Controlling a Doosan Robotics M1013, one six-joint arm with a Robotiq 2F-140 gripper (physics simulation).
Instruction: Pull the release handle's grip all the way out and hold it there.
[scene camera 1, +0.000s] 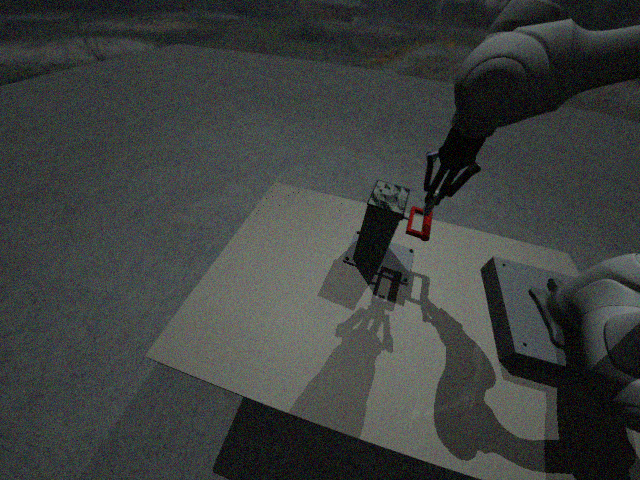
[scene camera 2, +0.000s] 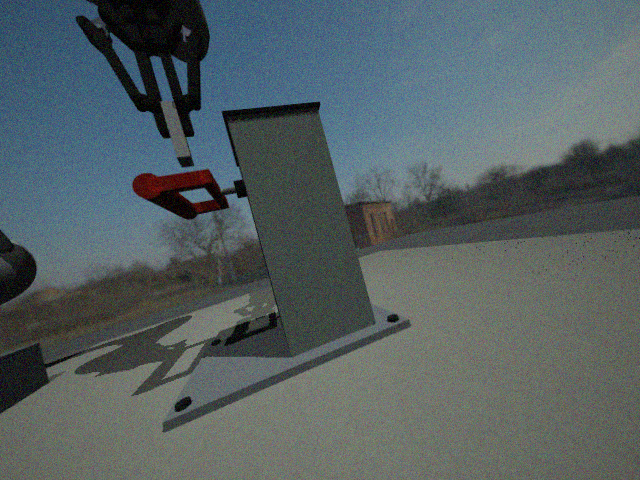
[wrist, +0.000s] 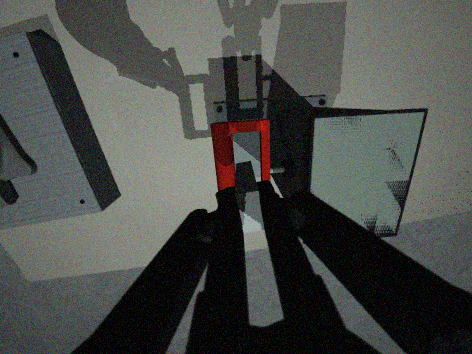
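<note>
The release handle's red rectangular grip stands out from the side of an upright post, near its top. A short stretch of thin rod shows between the grip and the post. My gripper is shut with nothing between its fingers. In the scene camera 2 view its tips are just above the grip, with a small gap. In the wrist view they overlap the frame's opening, and the fingers hide the near end of the grip.
The post's base plate is bolted to the pale table top. A thick grey block with a dark curved part lies beyond the handle's outer side. Another arm section is near it.
</note>
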